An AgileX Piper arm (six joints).
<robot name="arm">
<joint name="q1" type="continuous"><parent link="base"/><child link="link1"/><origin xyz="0.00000 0.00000 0.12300" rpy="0.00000 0.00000 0.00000"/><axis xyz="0 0 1"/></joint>
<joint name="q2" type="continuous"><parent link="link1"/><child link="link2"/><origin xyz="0.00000 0.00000 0.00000" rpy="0.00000 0.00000 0.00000"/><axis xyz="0 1 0"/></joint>
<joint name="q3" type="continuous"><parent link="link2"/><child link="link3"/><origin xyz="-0.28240 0.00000 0.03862" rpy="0.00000 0.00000 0.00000"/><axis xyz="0 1 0"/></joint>
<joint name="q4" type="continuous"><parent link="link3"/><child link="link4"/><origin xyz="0.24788 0.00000 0.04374" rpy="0.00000 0.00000 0.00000"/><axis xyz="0.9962 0 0.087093"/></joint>
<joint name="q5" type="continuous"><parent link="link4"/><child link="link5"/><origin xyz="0.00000 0.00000 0.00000" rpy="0.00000 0.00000 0.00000"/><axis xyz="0 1 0"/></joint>
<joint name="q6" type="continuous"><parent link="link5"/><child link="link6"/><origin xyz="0.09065 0.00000 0.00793" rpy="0.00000 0.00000 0.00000"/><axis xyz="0.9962 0 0.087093"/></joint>
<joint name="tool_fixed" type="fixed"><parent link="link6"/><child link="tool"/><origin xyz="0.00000 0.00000 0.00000" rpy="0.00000 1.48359 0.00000"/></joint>
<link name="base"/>
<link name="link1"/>
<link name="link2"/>
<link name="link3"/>
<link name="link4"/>
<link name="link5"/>
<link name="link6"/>
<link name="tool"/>
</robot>
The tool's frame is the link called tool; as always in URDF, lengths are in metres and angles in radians. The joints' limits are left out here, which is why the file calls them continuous.
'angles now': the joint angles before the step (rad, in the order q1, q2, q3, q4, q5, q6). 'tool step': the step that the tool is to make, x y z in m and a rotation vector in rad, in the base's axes. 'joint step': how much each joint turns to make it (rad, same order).
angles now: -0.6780, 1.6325, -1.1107, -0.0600, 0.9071, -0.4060
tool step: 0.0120, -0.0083, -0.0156, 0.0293, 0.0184, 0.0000
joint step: 0.0002, 0.0767, -0.0349, 0.0136, -0.0093, -0.0055
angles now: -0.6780, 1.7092, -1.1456, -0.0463, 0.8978, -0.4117
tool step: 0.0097, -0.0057, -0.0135, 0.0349, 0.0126, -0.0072
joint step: 0.0001, 0.0633, -0.0309, 0.0226, -0.0008, -0.0034
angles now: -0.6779, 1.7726, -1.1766, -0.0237, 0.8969, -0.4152
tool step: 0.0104, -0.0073, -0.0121, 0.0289, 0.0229, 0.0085
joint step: 0.0000, 0.0679, -0.0478, 0.0121, 0.0157, -0.0149
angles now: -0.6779, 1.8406, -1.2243, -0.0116, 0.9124, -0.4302
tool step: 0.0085, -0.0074, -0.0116, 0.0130, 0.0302, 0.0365
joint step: 0.0000, 0.0617, -0.0448, -0.0056, 0.0143, -0.0340
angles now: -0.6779, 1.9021, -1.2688, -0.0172, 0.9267, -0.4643
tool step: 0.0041, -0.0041, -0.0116, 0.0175, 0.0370, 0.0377
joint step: -0.0001, 0.0472, -0.0249, -0.0079, 0.0170, -0.0340
